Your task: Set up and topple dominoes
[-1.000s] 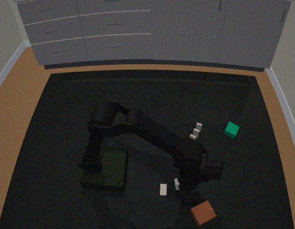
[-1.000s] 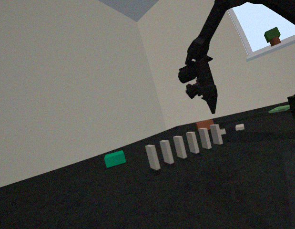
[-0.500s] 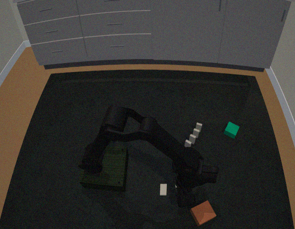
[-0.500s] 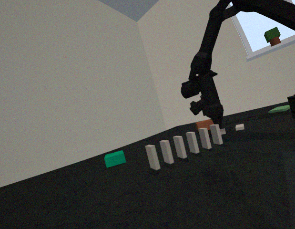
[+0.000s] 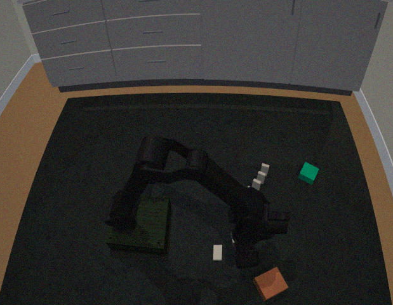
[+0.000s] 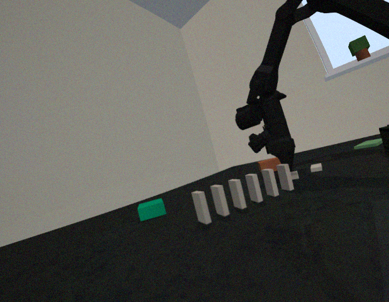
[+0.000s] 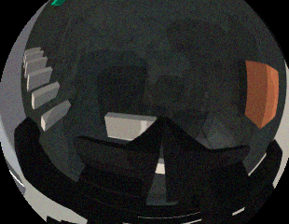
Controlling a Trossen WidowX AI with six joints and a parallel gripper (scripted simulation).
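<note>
The orange block lies 12 cm to the right of my gripper tip, 11 cm ahead of it and 2 cm above it. Round my gripper tip: green cube: 30 cm to the left, 20 cm ahead, 1 cm above.
</note>
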